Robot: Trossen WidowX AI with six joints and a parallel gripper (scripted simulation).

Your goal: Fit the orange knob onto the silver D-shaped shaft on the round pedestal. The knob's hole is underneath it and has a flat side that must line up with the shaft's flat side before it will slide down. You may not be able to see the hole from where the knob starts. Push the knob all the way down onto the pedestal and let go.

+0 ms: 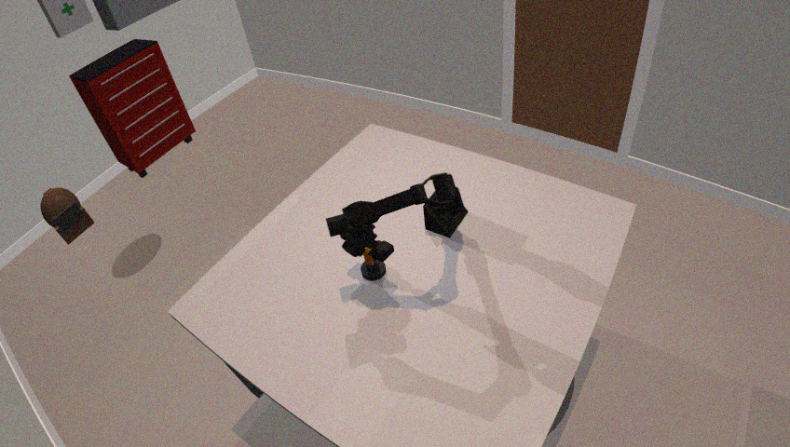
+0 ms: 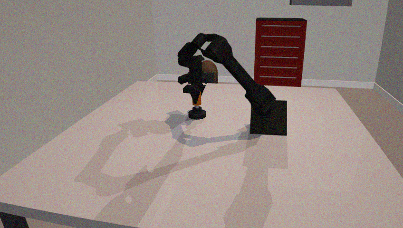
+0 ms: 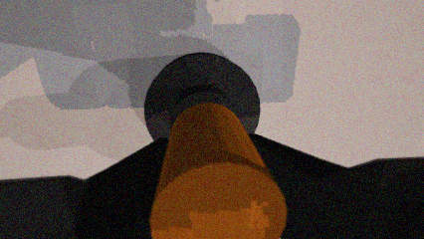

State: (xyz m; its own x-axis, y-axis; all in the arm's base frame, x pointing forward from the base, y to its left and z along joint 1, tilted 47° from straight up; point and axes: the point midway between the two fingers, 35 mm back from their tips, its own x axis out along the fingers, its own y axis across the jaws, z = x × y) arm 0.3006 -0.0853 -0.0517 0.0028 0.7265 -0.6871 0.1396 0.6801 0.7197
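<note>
The orange knob lies 30 mm above my gripper tip. The rest, counted from my gripper tip: round black pedestal (40 mm below).
</note>
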